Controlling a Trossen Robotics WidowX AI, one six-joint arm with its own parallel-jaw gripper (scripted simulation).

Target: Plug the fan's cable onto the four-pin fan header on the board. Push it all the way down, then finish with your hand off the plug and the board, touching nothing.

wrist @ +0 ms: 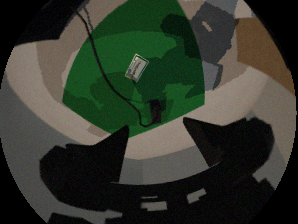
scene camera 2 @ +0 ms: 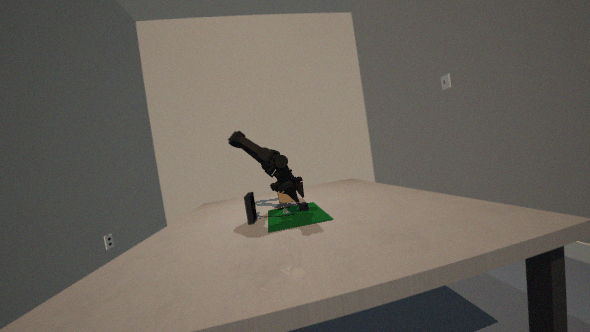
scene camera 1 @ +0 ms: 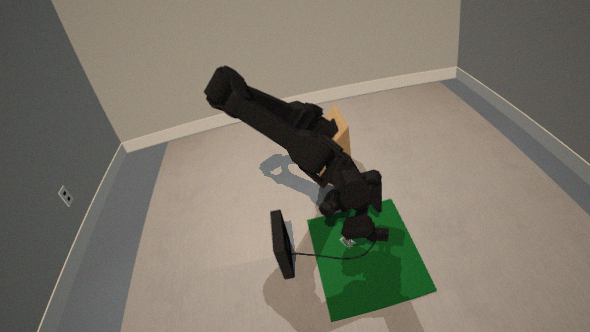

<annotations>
same spot on green board: (scene camera 1: 391, 272) = (scene camera 2: 307, 216)
</annotations>
